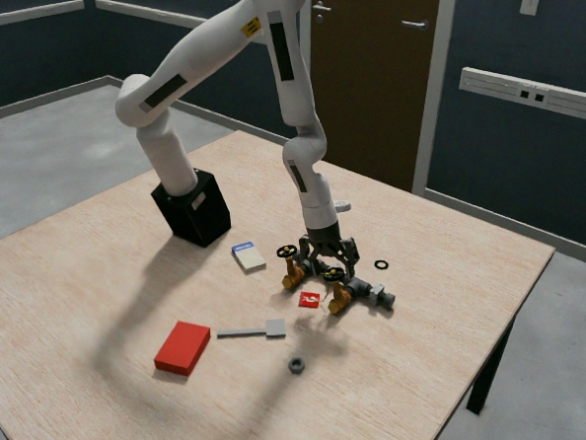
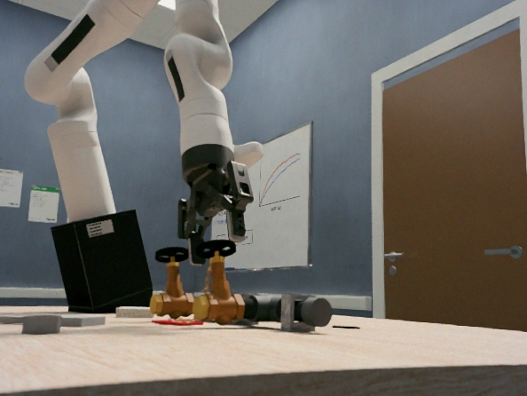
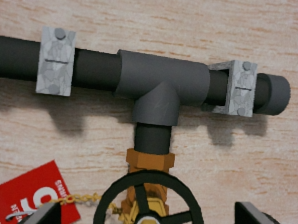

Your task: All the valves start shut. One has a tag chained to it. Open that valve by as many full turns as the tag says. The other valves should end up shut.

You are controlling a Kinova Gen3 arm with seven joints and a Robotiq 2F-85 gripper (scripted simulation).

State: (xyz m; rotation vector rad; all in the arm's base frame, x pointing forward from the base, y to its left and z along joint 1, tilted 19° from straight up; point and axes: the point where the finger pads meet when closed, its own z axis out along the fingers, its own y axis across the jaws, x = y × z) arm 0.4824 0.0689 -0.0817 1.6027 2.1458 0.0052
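The red tag lies 60 mm behind my hand, 30 mm to the right of it and 100 mm below it. The rest, counted from my hand: red block: 130 mm behind, 350 mm to the right, 80 mm below; white card box: 290 mm behind, 30 mm to the right, 90 mm below; grey t-shaped tool: 60 mm behind, 190 mm to the right, 90 mm below.
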